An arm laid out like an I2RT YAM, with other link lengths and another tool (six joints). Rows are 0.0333 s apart.
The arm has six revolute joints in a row. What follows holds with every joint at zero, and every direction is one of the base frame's.
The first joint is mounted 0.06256 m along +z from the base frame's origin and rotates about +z.
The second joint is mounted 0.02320 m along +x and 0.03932 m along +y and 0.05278 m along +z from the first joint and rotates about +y.
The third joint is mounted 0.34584 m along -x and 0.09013 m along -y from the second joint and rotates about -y.
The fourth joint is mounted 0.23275 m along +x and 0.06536 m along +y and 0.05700 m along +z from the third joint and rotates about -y.
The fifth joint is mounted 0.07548 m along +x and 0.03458 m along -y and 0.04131 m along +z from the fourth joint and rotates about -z.
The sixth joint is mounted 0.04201 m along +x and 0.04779 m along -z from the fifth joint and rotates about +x.
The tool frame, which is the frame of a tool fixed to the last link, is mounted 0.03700 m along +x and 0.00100 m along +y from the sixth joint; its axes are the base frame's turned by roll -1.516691, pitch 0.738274 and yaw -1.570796 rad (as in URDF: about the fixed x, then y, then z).
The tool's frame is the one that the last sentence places.
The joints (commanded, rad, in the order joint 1, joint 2, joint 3, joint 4, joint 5, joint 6), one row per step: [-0.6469, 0.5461, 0.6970, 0.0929, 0.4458, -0.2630]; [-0.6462, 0.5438, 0.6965, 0.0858, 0.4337, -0.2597]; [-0.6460, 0.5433, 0.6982, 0.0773, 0.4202, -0.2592]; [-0.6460, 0.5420, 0.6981, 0.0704, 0.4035, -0.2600]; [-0.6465, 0.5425, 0.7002, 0.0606, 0.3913, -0.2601]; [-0.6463, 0.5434, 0.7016, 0.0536, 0.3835, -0.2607]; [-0.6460, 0.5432, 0.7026, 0.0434, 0.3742, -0.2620]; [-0.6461, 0.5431, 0.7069, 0.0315, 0.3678, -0.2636]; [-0.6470, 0.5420, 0.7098, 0.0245, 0.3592, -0.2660]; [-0.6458, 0.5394, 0.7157, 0.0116, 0.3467, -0.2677]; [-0.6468, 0.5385, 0.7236, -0.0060, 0.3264, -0.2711]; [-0.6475, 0.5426, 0.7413, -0.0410, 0.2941, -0.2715]
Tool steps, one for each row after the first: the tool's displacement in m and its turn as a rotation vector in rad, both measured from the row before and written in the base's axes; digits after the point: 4 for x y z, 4 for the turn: [0.0006, 0.0007, -0.0010, 0.0024, 0.0031, 0.0132]; [0.0008, 0.0006, -0.0005, 0.0015, 0.0065, 0.0134]; [0.0010, 0.0008, -0.0008, 0.0000, 0.0075, 0.0161]; [0.0009, 0.0004, -0.0006, 0.0027, 0.0083, 0.0114]; [0.0008, 0.0002, -0.0005, 0.0023, 0.0067, 0.0077]; [0.0007, 0.0004, -0.0011, 0.0032, 0.0094, 0.0092]; [0.0002, 0.0004, -0.0001, 0.0027, 0.0081, 0.0059]; [0.0001, 0.0006, 0.0002, -0.0008, 0.0054, 0.0071]; [0.0000, 0.0013, 0.0005, -0.0001, 0.0063, 0.0132]; [0.0006, 0.0014, 0.0004, 0.0005, 0.0121, 0.0184]; [0.0018, 0.0016, 0.0011, 0.0084, 0.0207, 0.0311]
